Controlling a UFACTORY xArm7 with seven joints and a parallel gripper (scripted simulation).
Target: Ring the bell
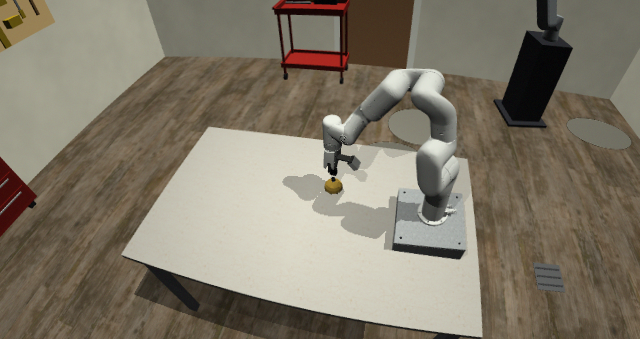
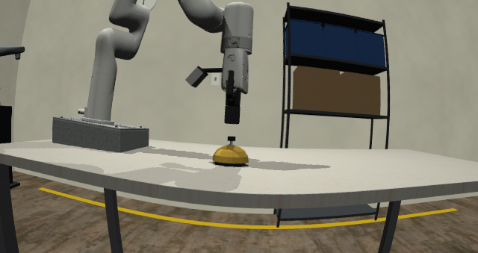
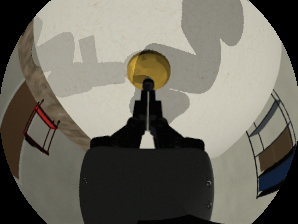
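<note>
The black button is 6 cm below my hand. The rest, counted from my hand: bell: 8 cm below.
</note>
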